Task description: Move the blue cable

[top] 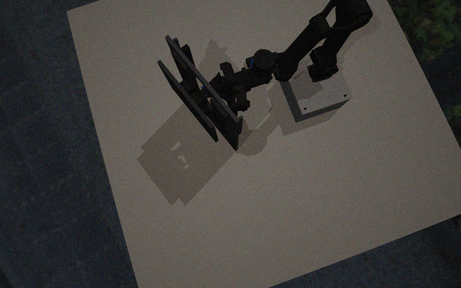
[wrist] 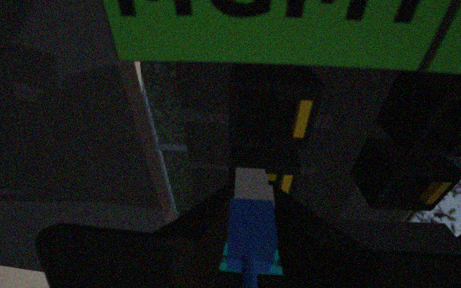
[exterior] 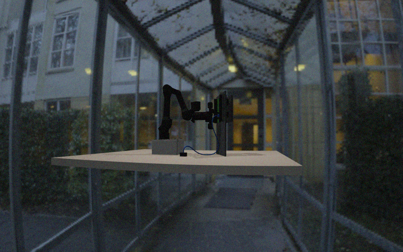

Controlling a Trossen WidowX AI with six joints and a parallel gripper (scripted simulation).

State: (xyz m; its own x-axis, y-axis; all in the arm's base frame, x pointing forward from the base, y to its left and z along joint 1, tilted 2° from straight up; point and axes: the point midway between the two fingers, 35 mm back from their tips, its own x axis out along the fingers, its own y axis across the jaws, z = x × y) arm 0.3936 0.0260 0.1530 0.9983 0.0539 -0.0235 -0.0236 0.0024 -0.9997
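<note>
My gripper tip is right at the blue plug. Round my gripper tip: black block: 220 mm behind, 180 mm to the right, 260 mm below.
</note>
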